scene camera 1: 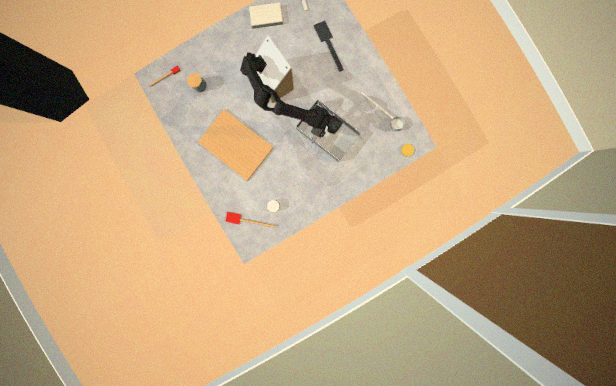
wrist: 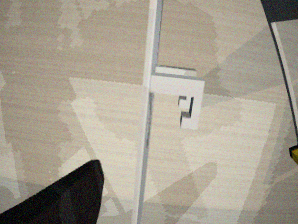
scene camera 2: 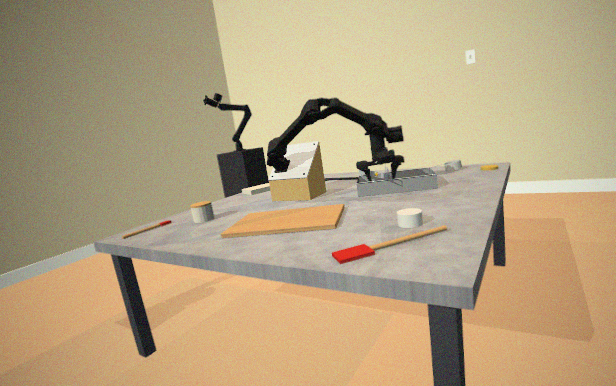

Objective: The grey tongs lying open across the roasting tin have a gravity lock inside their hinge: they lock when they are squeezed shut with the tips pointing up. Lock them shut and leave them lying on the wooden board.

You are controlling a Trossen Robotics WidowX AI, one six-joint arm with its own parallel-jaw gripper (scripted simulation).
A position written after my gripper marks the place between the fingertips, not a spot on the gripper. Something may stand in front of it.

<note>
My gripper point(scene camera 2: 382, 182) is open, holding nothing. Further things: a wooden board point(scene camera 1: 228, 139) and a roasting tin point(scene camera 2: 425, 178).
The wooden board shows as well in scene camera 2 point(scene camera 2: 322, 217). The roasting tin is seen too in scene camera 1 point(scene camera 1: 336, 145) and in the wrist view point(wrist: 234, 159).
</note>
